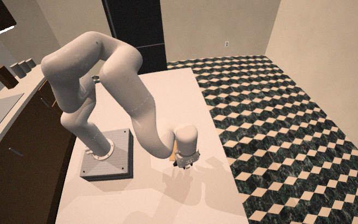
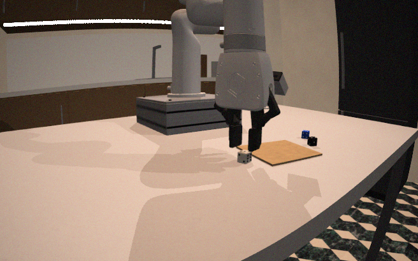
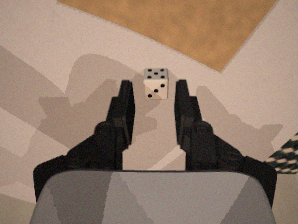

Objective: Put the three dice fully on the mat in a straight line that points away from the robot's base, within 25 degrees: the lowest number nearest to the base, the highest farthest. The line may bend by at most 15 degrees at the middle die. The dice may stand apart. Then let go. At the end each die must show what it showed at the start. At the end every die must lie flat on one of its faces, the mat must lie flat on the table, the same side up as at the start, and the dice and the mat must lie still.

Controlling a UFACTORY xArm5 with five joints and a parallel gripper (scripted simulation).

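My gripper is now 4 cm above the white die. From my hand the other things lie so: black die 21 cm to the left, 6 cm ahead, 4 cm below; blue die 27 cm to the left, 4 cm below, 1 cm ahead; tan mat 10 cm to the left, 4 cm below, 2 cm ahead.
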